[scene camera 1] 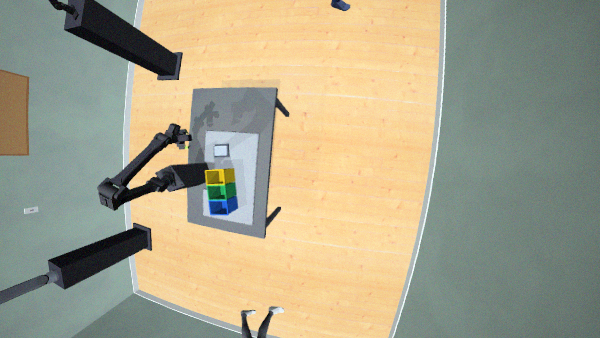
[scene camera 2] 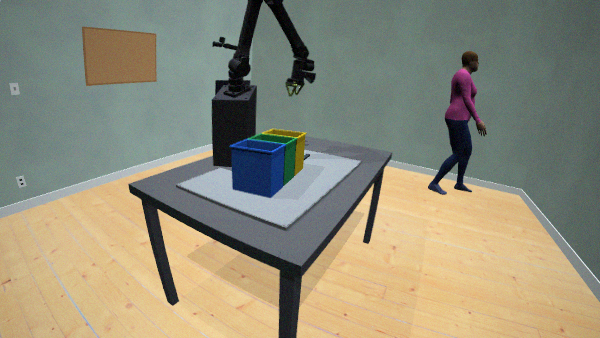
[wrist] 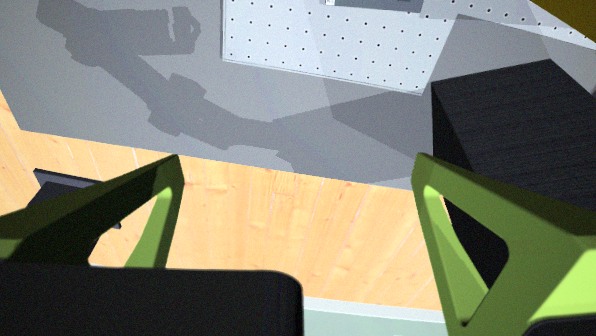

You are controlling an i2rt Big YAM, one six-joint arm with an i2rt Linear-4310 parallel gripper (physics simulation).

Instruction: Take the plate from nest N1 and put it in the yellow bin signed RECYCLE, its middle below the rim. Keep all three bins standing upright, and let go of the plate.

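Places are measured from the arm's base along level axes (x up, y back, z right), in centimetres.
Where they show: gripper, fingertip midpoint: (scene camera 2: pixel 293 95) (wrist: pixel 297 166); arm's base, origin of the base link: (scene camera 1: pixel 170 178) (scene camera 2: pixel 237 91).
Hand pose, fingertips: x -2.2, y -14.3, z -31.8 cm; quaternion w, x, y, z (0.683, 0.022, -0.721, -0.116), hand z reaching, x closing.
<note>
Each offset is from my fingertips to the top centre of the thing. "spot": to the spot under its first point.
The plate {dy -6.0, dx -31.5, dz +6.6 cm} (scene camera 1: pixel 221 150) looks like a small pale rectangle lying in a dark-framed nest {spot: dy -12.3, dx -32.3, dz +6.6 cm} (scene camera 1: pixel 228 151) on the light board. In the wrist view, part of the nest {spot: dy +1.3, dx -32.9, dz +8.5 cm} (wrist: pixel 380 4) shows at the top edge; the plate cannot be made out there. The yellow bin {dy -13.7, dx -16.1, dz +28.6 cm} (scene camera 1: pixel 229 175) (scene camera 2: pixel 300 152) stands upright beside the green bin; a corner of the yellow bin (wrist: pixel 575 15) shows at the wrist view's top right. I cannot read its sign. My gripper (scene camera 1: pixel 185 145) (scene camera 2: pixel 294 93) (wrist: pixel 297 166) is open and empty, high up near the table's robot-side edge, away from plate and bin.
The green bin {dy -16.2, dx -16.1, dz +41.4 cm} (scene camera 1: pixel 221 192) (scene camera 2: pixel 289 162) and blue bin {dy -18.8, dx -16.1, dz +54.2 cm} (scene camera 1: pixel 220 207) (scene camera 2: pixel 257 170) stand upright in a row with the yellow one. The black arm pedestal (scene camera 1: pixel 190 176) (scene camera 2: pixel 234 127) (wrist: pixel 515 125) stands close beside the table (scene camera 1: pixel 205 100) (scene camera 2: pixel 210 235). A person (scene camera 2: pixel 462 100) is beyond the table.
</note>
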